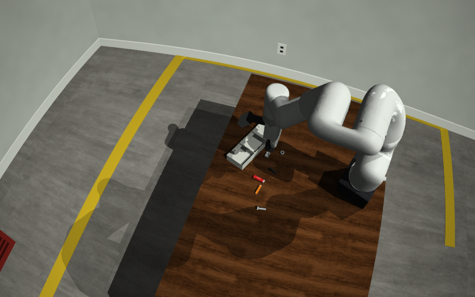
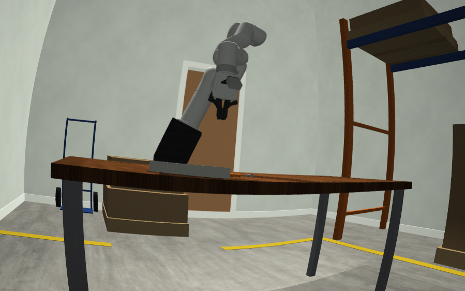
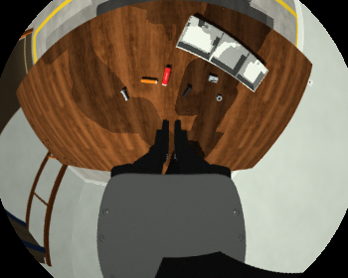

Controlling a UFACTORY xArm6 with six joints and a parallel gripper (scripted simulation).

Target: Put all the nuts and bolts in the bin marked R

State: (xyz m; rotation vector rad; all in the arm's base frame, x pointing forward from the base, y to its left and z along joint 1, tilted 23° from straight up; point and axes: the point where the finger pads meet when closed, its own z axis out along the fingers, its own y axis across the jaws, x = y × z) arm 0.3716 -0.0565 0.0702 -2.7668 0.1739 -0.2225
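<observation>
Now: hand 200 mm above the long grey bin, 150 mm to the left of it and 90 mm short of it. Also, from my hand: dark bolt (210 mm below, 40 mm to the right, 20 mm behind); then red cylinder (210 mm below, 20 mm ahead, 10 mm to the left); then orange stick (210 mm below, 60 mm to the left, 20 mm ahead).
</observation>
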